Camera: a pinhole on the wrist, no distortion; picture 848 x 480 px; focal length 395.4 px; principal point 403.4 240.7 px. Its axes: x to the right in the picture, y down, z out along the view. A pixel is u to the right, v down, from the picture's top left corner.
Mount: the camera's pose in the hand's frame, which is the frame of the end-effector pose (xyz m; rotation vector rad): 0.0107 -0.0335 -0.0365 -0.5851 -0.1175 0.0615
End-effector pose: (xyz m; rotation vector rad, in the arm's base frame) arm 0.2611 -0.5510 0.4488 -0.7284 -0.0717 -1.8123
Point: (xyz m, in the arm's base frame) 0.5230 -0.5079 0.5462
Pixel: 400.9 295.5
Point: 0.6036 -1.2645 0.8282
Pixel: outside the picture
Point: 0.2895 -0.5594 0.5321
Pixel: 574.0 121.6
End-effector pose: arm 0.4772 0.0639 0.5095 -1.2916 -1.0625 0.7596
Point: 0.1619 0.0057 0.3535
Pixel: 225.2 184.7
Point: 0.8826 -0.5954 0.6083
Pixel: behind the camera
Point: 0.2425 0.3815 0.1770
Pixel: 557.8 317.7
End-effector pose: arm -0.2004 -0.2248 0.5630 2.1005 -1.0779 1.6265
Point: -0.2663 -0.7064 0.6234
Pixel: 678.3 411.2
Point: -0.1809 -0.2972 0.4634
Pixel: 280.3 257.2
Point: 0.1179 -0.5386 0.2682
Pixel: 351.0 69.8
